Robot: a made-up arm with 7 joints. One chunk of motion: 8 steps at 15 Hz.
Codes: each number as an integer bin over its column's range. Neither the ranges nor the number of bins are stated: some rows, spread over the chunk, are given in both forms.
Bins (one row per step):
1: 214 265 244 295 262 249
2: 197 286 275 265 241 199
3: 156 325 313 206 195 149
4: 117 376 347 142 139 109
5: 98 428 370 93 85 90
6: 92 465 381 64 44 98
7: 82 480 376 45 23 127
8: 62 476 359 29 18 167
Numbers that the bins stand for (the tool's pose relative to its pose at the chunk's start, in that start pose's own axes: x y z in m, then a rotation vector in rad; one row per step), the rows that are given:
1: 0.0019 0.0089 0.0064 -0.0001 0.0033 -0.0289
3: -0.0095 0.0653 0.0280 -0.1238 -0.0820 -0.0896
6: -0.0220 0.1968 0.0493 -0.3211 -0.2740 -0.1205
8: -0.0279 0.2071 0.0424 -0.3697 -0.3071 -0.0787
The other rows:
2: -0.0014 0.0286 0.0161 -0.0418 -0.0234 -0.0593
4: -0.0171 0.1132 0.0386 -0.2127 -0.1532 -0.1139
5: -0.0208 0.1620 0.0459 -0.2808 -0.2219 -0.1254
7: -0.0240 0.2109 0.0477 -0.3475 -0.3007 -0.1030

